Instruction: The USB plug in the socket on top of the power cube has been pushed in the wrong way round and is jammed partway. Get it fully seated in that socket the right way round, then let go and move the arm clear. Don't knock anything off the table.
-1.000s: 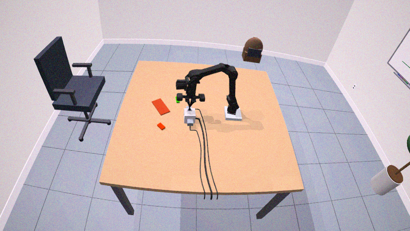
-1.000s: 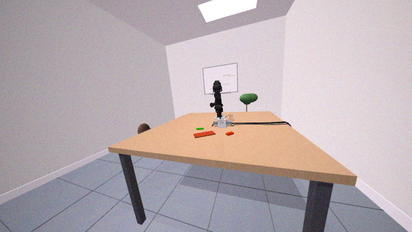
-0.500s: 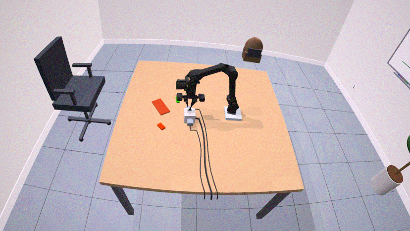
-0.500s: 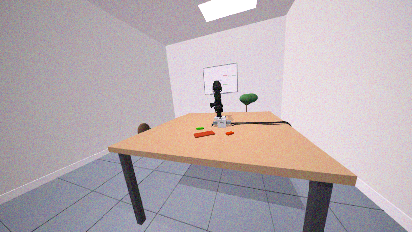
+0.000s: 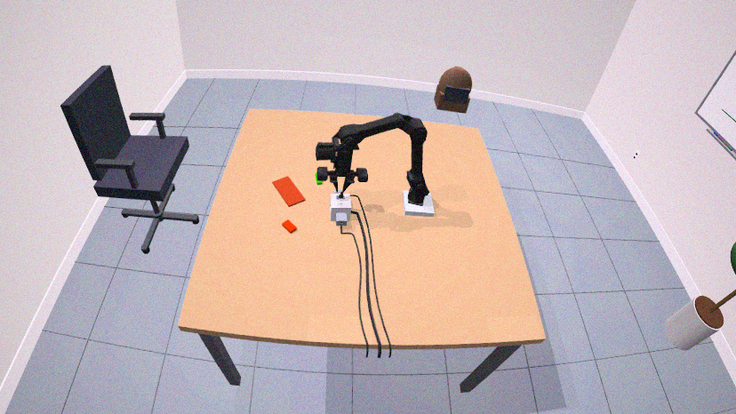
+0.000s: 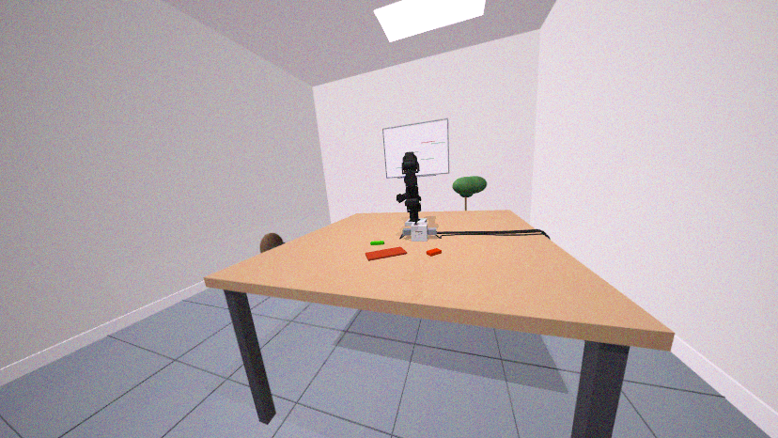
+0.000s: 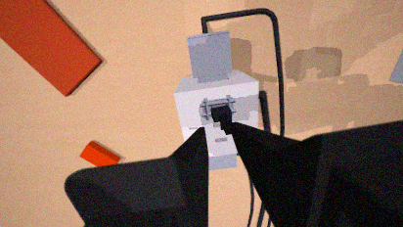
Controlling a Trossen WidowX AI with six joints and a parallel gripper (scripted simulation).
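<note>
My gripper tip is now 10 mm past the black USB plug and 20 mm above it. From my gripper tip the other things lie so: green block (120 mm ahead, 160 mm to the right, 100 mm below); then small orange block (160 mm ahead, 140 mm to the left, 100 mm below); then long orange slab (230 mm ahead, 50 mm to the right, 110 mm below).
</note>
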